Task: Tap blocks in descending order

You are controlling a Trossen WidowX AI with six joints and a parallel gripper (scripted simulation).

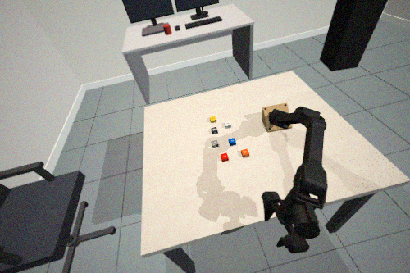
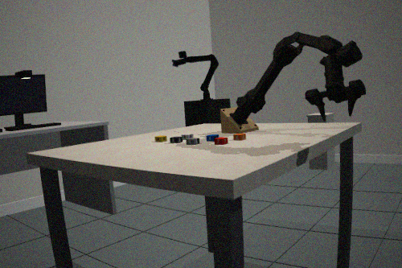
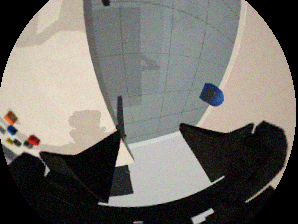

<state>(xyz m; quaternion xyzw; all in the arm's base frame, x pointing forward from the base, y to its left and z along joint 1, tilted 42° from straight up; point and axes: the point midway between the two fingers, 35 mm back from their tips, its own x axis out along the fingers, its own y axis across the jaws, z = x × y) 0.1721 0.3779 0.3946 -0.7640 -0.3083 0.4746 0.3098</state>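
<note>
My gripper tip is 160 mm short of the black block, 560 mm to the left of it and 60 mm above it. The rest, counted from my gripper tip: orange block: 10 mm ahead, 380 mm to the right, 60 mm below; then blue block: 70 mm ahead, 460 mm to the right, 60 mm below; then red block: 120 mm ahead, 370 mm to the right, 60 mm below.
</note>
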